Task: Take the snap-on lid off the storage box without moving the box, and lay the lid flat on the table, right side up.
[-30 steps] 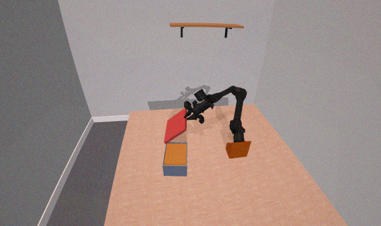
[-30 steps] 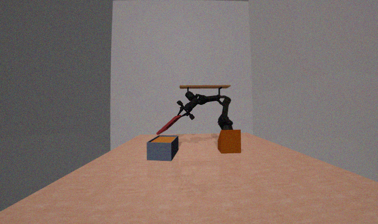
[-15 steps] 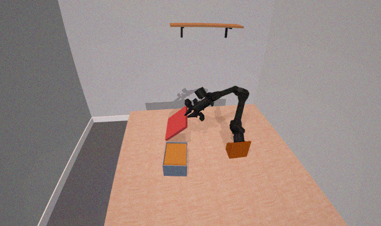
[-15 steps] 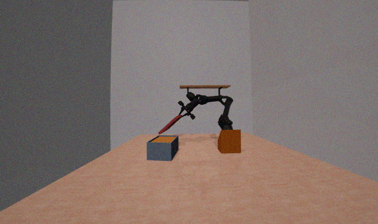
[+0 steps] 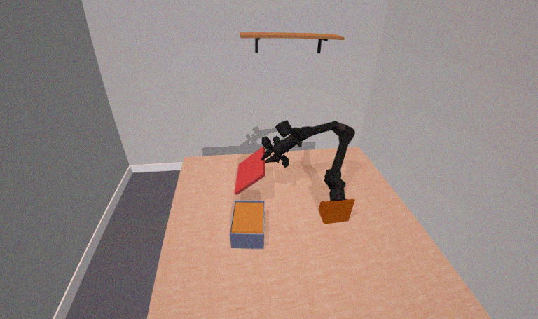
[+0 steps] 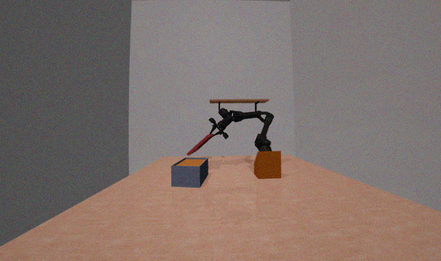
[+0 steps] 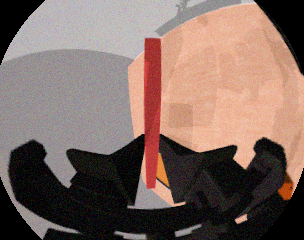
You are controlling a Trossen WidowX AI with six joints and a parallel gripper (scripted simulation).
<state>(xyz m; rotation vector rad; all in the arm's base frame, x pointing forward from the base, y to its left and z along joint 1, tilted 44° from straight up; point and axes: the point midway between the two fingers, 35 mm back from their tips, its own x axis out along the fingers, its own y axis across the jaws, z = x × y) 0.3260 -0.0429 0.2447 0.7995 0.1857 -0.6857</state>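
Right now the red lid is 70 mm ahead of my gripper tip and 50 mm below it. From my gripper tip the other things lie so: storage box 90 mm ahead, 250 mm to the left, 180 mm below.
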